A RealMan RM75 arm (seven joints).
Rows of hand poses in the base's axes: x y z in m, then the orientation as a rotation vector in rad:
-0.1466 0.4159 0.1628 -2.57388 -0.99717 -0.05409
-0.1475 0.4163 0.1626 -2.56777 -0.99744 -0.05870
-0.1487 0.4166 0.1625 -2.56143 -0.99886 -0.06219
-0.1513 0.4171 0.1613 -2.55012 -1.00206 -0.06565
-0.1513 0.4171 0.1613 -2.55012 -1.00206 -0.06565
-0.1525 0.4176 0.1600 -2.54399 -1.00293 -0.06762
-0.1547 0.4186 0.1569 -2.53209 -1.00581 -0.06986
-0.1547 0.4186 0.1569 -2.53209 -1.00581 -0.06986
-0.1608 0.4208 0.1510 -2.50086 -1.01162 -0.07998
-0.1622 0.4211 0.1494 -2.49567 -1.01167 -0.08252
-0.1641 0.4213 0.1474 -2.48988 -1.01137 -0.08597
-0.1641 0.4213 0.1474 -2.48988 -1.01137 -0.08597
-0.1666 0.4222 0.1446 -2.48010 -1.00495 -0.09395
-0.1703 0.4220 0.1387 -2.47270 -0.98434 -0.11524
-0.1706 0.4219 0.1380 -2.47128 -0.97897 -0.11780
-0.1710 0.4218 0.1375 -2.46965 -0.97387 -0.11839
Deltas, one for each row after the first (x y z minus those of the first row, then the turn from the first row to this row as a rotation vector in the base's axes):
-0.0009 0.0004 -0.0002 0.00642 -0.00141 0.00119
-0.0021 0.0007 -0.0003 0.01243 -0.00231 0.00334
-0.0047 0.0012 -0.0015 0.02228 -0.00228 0.00800
-0.0047 0.0012 -0.0015 0.02228 -0.00228 0.00800
-0.0059 0.0017 -0.0028 0.02791 -0.00212 0.00997
-0.0081 0.0027 -0.0059 0.03808 -0.00107 0.01478
-0.0081 0.0027 -0.0059 0.03808 -0.00107 0.01478
-0.0142 0.0049 -0.0118 0.06626 -0.00083 0.02580
-0.0156 0.0052 -0.0134 0.07143 -0.00115 0.02692
-0.0175 0.0054 -0.0154 0.07744 -0.00184 0.02787
-0.0175 0.0054 -0.0154 0.07744 -0.00184 0.02787
-0.0200 0.0063 -0.0182 0.08998 -0.00300 0.02529
-0.0237 0.0061 -0.0241 0.10786 -0.01033 0.01081
-0.0240 0.0060 -0.0248 0.11137 -0.01037 0.00729
-0.0244 0.0059 -0.0253 0.11453 -0.00908 0.00428

